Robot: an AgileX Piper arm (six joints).
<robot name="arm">
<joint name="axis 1" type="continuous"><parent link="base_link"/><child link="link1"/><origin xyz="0.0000 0.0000 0.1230" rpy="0.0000 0.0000 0.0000"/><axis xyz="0 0 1"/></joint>
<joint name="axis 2" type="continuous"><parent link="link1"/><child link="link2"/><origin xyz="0.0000 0.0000 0.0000" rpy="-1.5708 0.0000 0.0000"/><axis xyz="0 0 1"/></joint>
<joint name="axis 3" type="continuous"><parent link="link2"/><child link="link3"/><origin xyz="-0.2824 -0.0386 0.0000" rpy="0.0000 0.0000 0.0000"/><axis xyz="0 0 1"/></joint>
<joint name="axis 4" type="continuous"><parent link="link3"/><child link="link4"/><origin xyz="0.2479 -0.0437 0.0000" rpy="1.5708 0.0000 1.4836"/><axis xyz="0 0 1"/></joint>
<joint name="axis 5" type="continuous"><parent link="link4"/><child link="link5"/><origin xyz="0.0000 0.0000 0.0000" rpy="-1.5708 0.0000 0.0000"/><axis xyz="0 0 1"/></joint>
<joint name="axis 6" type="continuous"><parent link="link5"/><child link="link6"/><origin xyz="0.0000 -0.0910 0.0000" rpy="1.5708 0.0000 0.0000"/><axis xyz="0 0 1"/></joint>
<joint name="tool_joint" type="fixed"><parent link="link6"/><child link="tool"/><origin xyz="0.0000 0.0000 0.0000" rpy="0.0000 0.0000 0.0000"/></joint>
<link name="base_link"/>
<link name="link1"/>
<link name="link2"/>
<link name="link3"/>
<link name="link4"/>
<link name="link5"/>
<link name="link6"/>
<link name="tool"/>
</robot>
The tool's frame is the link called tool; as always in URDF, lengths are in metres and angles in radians. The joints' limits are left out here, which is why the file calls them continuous.
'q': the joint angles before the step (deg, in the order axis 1, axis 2, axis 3, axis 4, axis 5, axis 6). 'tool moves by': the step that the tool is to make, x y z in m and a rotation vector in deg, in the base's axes. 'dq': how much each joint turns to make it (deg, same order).
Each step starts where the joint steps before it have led.
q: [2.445 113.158 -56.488 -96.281 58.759 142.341]
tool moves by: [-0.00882 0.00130 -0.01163 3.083 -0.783 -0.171]
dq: [0.000 -0.001 2.773 -0.504 -1.899 4.640]
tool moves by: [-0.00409 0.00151 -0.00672 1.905 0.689 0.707]
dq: [-0.001 0.000 1.352 -0.137 -1.887 1.179]
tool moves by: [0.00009 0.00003 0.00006 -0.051 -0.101 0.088]
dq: [0.001 0.001 0.026 -0.190 0.012 0.152]
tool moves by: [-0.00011 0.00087 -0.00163 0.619 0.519 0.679]
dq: [0.000 -0.002 0.179 -0.061 -0.943 -0.244]
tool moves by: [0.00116 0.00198 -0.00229 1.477 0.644 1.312]
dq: [0.000 0.002 0.000 -0.002 -2.037 -0.408]
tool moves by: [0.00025 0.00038 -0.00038 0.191 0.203 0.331]
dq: [0.000 0.000 0.001 -0.046 -0.372 -0.189]
